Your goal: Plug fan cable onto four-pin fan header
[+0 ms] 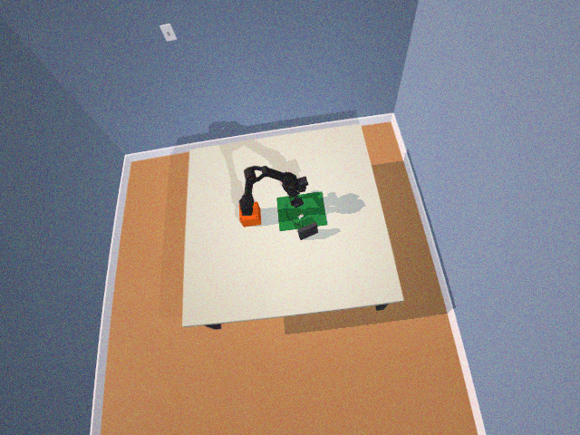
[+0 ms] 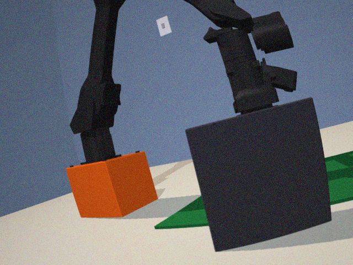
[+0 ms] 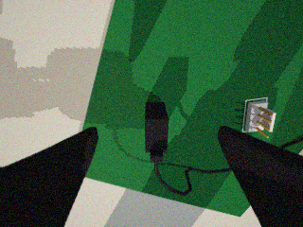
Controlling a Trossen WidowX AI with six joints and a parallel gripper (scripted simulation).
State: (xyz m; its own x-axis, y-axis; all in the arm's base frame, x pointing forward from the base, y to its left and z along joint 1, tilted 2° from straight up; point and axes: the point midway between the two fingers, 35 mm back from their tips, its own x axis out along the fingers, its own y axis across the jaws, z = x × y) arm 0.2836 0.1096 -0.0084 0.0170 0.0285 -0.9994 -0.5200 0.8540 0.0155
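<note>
Now: the black fan plug 1 cm behind my gripper tip and 3 cm below it. The rest, counted from my gripper tip: four-pin fan header 5 cm ahead, 9 cm to the right, 5 cm below; green board 5 cm ahead, 5 cm to the right, 6 cm below; black fan 10 cm ahead, 21 cm to the right, 1 cm above.
</note>
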